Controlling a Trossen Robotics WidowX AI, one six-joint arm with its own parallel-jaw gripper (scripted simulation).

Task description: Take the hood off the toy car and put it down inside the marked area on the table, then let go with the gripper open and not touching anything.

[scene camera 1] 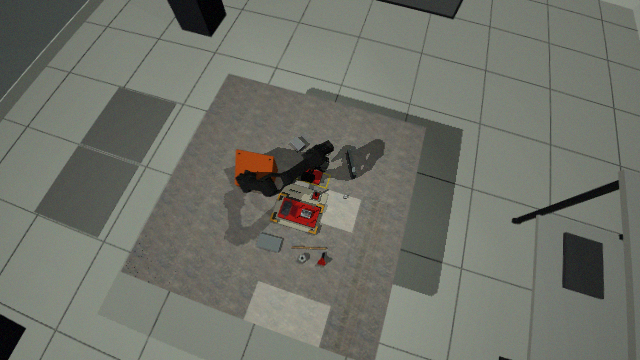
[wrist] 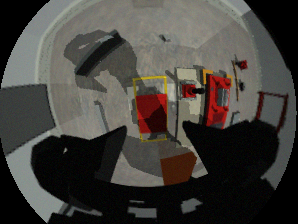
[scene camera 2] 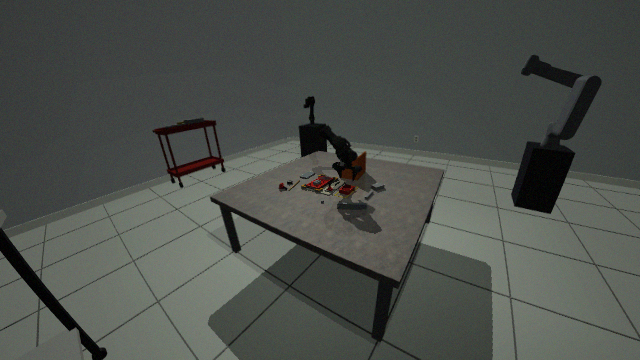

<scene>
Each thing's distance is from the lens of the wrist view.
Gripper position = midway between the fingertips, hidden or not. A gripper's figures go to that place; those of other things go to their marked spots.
my gripper [wrist: 155,126]: 0.10 m
red toy car [wrist: 214,116]: 0.27 m
</scene>
